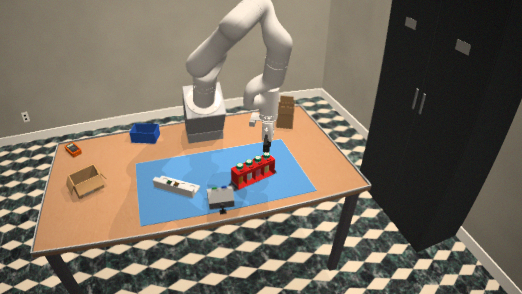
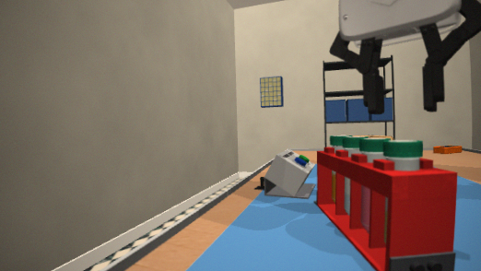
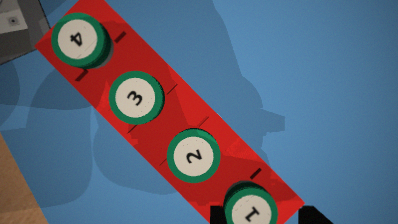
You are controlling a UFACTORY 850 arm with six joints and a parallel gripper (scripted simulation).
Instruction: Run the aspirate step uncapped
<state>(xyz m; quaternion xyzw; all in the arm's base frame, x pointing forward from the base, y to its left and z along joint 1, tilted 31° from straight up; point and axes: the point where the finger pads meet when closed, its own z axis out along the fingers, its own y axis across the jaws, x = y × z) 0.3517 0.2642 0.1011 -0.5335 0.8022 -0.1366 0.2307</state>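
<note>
Now: the green cap 5 cm below my hand. Also, from my hand: key housing: 25 cm to the right, 16 cm ahead, 11 cm below; then blue cycle key: 23 cm to the right, 14 cm ahead, 10 cm below; then tube cap: 14 cm to the right, 6 cm ahead, 5 cm below.
</note>
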